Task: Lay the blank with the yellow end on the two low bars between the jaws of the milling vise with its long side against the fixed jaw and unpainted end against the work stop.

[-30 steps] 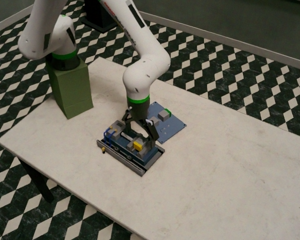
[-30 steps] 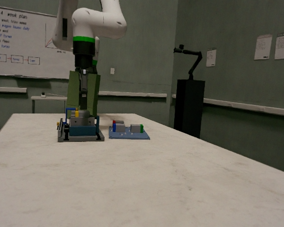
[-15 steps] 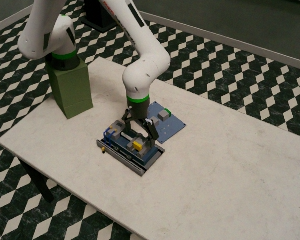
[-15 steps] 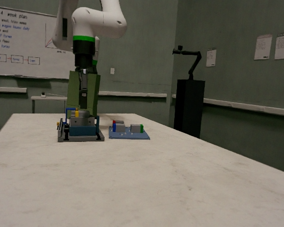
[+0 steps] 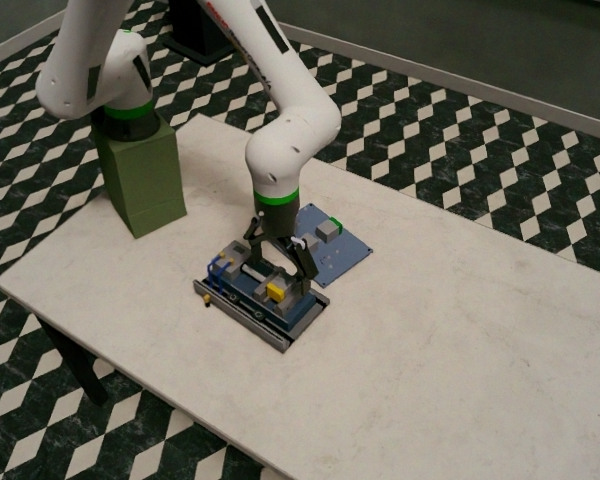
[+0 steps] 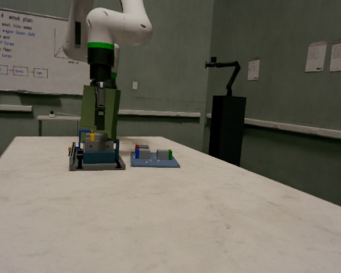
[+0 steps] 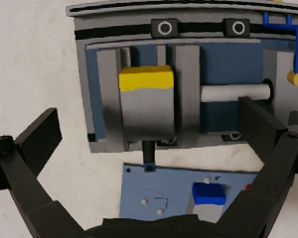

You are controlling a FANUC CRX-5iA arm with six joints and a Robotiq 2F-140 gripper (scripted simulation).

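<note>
My hand is 5 cm above the yellow-ended grey blank. Round my hand: fixed jaw (3 cm ahead, 7 cm below); moving jaw (4 cm behind, 7 cm below); dark work stop (5 cm to the left, 6 cm below).
</note>
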